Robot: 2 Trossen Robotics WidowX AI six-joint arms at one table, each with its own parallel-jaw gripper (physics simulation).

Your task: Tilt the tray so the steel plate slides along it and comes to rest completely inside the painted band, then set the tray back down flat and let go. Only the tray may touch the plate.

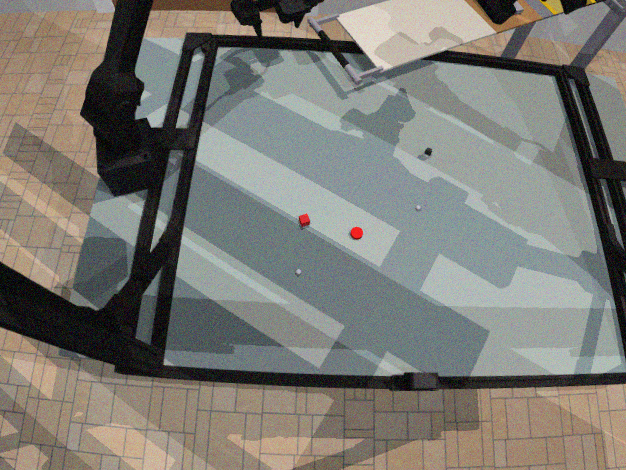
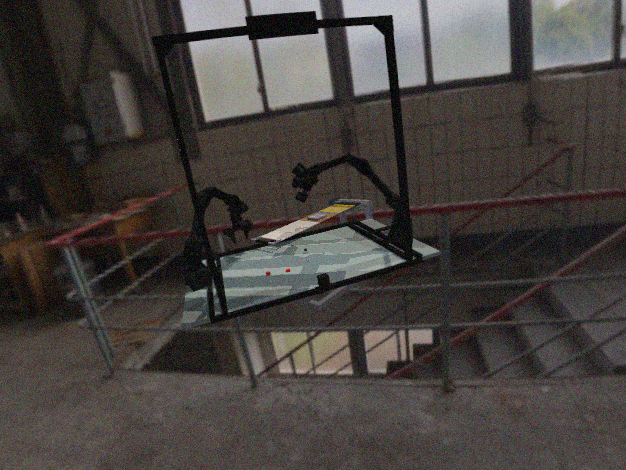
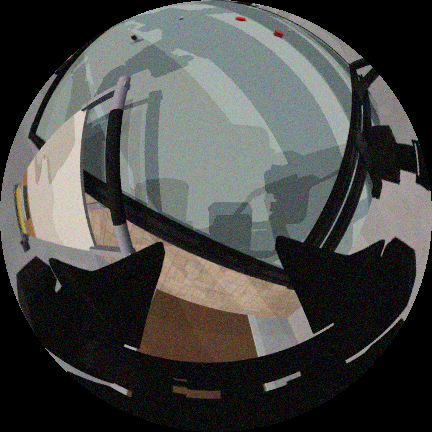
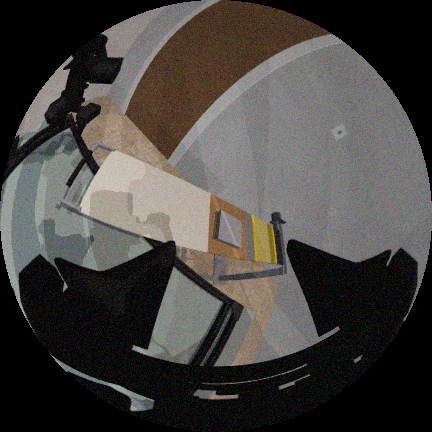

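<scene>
The tray (image 1: pixel 414 25) (image 2: pixel 290 230) (image 3: pixel 60 175) (image 4: pixel 167 200) is a long pale board with a wood-brown section and a bar handle at each end. The grey steel plate (image 2: pixel 317 217) (image 4: pixel 229 228) lies on the brown section. The yellow painted band (image 4: pixel 263 240) (image 2: pixel 337 208) (image 1: pixel 552 5) is beyond a grey stripe; the plate is outside it. My left gripper (image 2: pixel 239 236) (image 3: pixel 220 245) is open and empty, off the near handle (image 3: pixel 114 165) (image 1: pixel 333 48). My right gripper (image 2: pixel 300 190) (image 4: pixel 233 246) is open and empty, above the tray; the far handle (image 4: pixel 281 245) shows between its fingers.
A red cube (image 1: pixel 303 219) (image 2: pixel 267 273) (image 3: pixel 278 33), a red disc (image 1: pixel 356 233) (image 2: pixel 287 270) (image 3: pixel 240 18) and a small black block (image 1: pixel 428 151) (image 2: pixel 305 249) are on the glass table. Its black frame (image 1: pixel 283 376) has bars along the edges. The tray overhangs the table's far edge.
</scene>
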